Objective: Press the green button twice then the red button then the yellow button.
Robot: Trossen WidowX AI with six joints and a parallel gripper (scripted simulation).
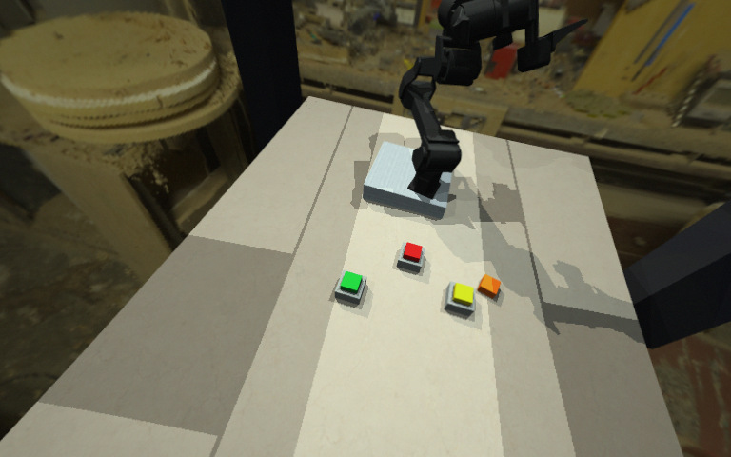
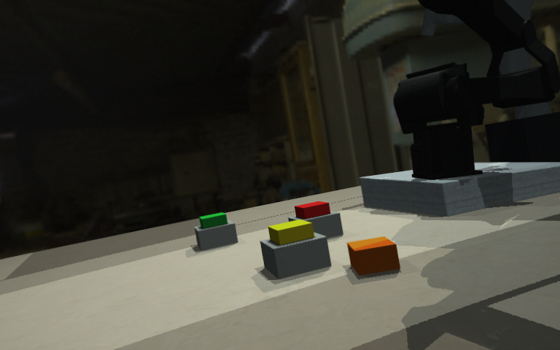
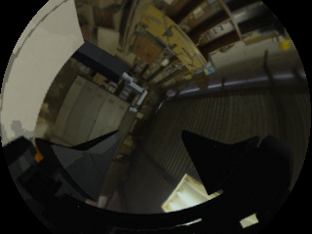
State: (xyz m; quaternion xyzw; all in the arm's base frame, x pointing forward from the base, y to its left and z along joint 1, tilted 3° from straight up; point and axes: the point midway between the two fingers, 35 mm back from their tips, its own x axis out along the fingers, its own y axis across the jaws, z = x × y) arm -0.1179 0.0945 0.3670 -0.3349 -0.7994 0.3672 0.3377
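My gripper tip is 470 mm short of the green button, 160 mm to the left of it and 370 mm above it. Round my gripper tip: yellow button: 380 mm ahead, 30 mm to the left, 370 mm below; orange block: 330 mm ahead, 80 mm to the left, 400 mm below; red button: 340 mm ahead, 80 mm to the right, 370 mm below.
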